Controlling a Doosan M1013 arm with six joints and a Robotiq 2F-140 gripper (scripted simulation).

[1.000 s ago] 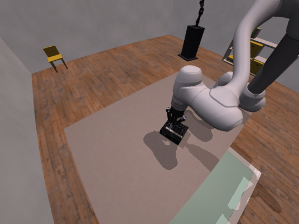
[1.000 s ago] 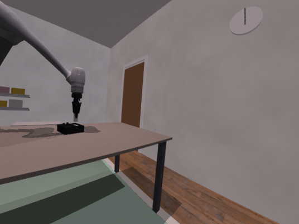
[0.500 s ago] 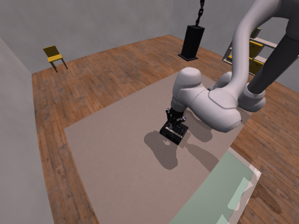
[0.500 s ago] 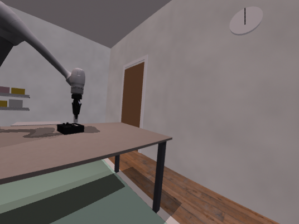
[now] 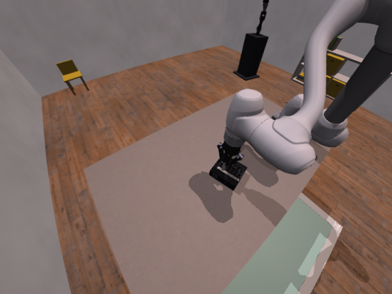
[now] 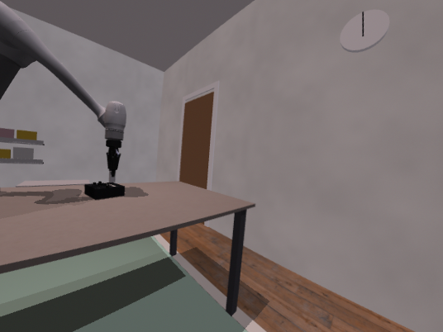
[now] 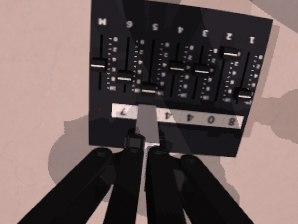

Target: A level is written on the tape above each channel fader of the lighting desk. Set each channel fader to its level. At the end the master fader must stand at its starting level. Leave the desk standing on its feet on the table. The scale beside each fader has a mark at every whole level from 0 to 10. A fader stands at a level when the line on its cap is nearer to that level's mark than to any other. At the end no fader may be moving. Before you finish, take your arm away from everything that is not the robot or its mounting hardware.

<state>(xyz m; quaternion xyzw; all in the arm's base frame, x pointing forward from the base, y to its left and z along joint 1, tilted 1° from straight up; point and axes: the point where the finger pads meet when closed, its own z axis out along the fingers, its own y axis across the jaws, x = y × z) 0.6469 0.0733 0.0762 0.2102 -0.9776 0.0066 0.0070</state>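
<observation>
My gripper is now 40 mm above the fader, 20 mm past it and 10 mm to the left of it. Also, from my hand: master fader cap: 60 mm to the right, 40 mm below, 20 mm behind.
</observation>
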